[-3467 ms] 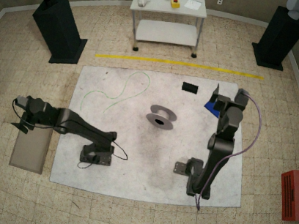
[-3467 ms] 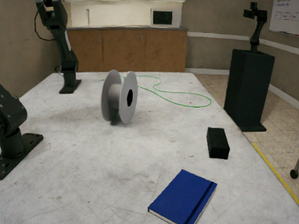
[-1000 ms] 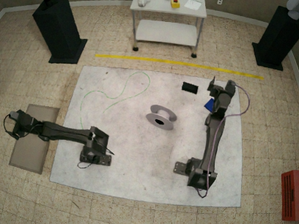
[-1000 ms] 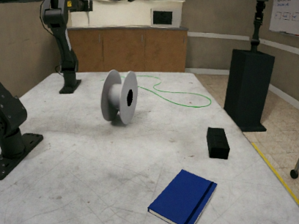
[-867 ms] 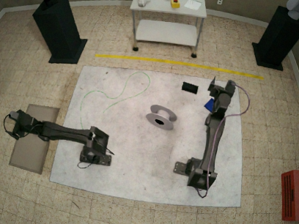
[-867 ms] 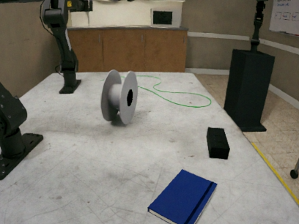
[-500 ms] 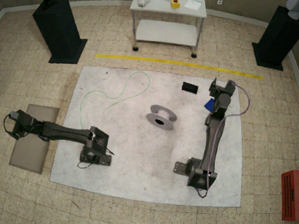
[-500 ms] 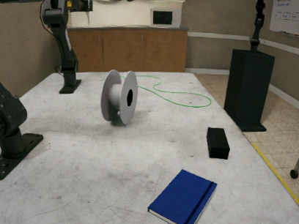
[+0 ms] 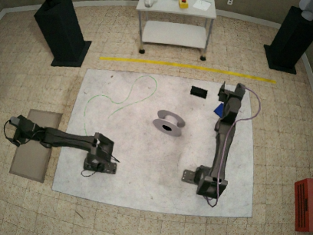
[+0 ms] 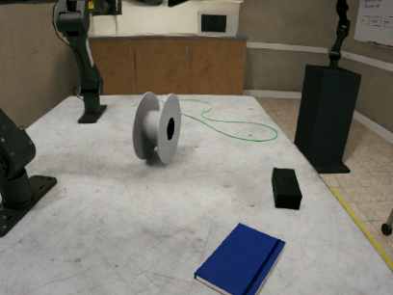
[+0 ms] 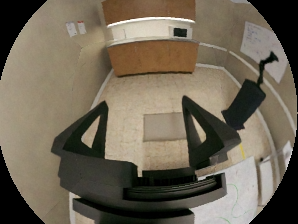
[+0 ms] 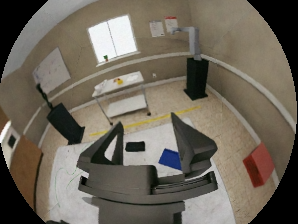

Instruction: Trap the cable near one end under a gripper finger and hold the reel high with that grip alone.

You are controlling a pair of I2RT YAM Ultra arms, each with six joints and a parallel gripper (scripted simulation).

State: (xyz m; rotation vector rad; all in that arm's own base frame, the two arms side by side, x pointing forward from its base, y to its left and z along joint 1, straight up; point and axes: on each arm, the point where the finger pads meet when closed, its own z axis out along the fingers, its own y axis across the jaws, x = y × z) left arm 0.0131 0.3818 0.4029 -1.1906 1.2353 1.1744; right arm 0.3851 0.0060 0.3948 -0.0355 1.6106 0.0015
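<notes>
The grey reel is 310 mm below my right hand, 270 mm to the left of it and 90 mm behind it. From my right hand the other things lie so: black block: 380 mm below, 190 mm ahead, 100 mm to the left; blue notebook: 390 mm below, 80 mm to the right, 60 mm ahead.
</notes>
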